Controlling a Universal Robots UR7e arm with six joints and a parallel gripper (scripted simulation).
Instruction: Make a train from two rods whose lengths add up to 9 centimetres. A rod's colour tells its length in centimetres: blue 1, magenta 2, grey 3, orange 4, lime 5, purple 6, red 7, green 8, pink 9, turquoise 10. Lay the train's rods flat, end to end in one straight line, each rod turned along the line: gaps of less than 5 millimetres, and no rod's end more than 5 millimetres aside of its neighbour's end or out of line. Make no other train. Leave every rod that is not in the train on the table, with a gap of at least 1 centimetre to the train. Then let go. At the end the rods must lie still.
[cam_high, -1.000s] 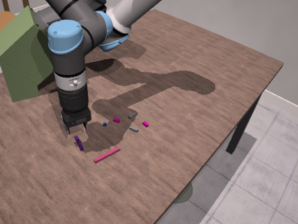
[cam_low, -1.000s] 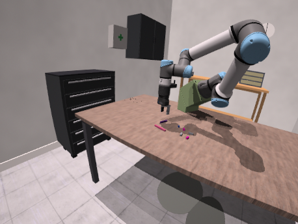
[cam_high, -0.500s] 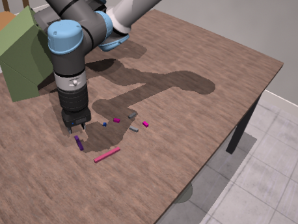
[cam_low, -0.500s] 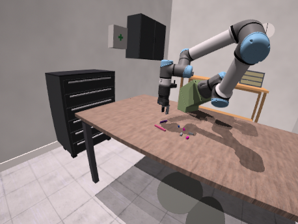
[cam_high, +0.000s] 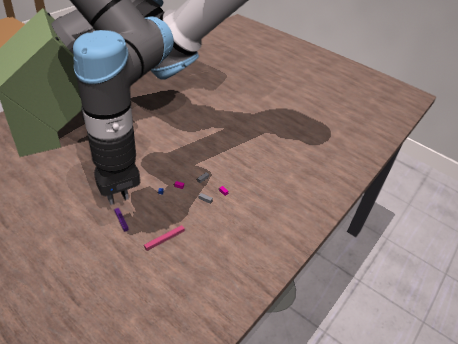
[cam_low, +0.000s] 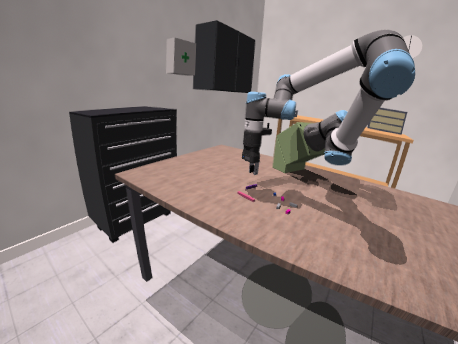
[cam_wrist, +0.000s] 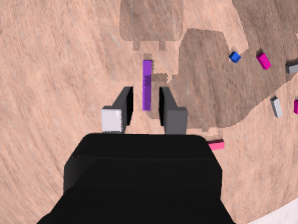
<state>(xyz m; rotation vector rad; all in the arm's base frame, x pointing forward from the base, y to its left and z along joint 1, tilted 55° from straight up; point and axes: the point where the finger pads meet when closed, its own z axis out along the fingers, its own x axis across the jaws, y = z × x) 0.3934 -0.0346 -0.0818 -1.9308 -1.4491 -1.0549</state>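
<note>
My hand is 80 mm above the purple rod. The rest, counted from my hand: blue rod 20 mm behind, 110 mm to the left, 80 mm below; then pink rod 90 mm ahead, 50 mm to the left, 80 mm below.
</note>
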